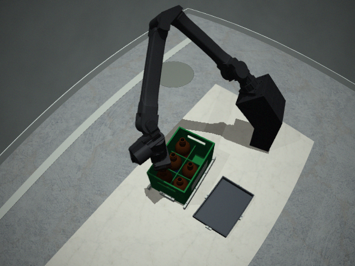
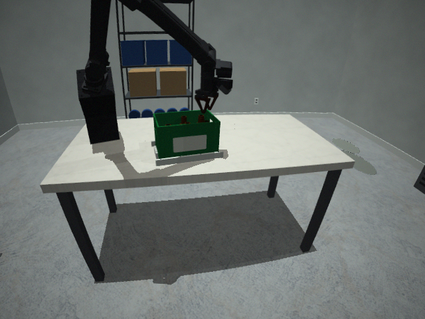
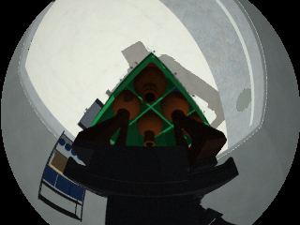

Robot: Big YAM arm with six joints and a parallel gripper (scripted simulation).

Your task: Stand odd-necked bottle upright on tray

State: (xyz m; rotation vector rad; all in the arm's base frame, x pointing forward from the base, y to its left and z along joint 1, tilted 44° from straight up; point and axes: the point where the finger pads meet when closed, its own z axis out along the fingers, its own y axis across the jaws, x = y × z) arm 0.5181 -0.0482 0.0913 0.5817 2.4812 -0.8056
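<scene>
My hand is 9 cm past the crate, 2 cm to the right of it and 13 cm above it. The rest, counted from my hand: tray (9 cm behind, 29 cm to the left, 20 cm below).
</scene>
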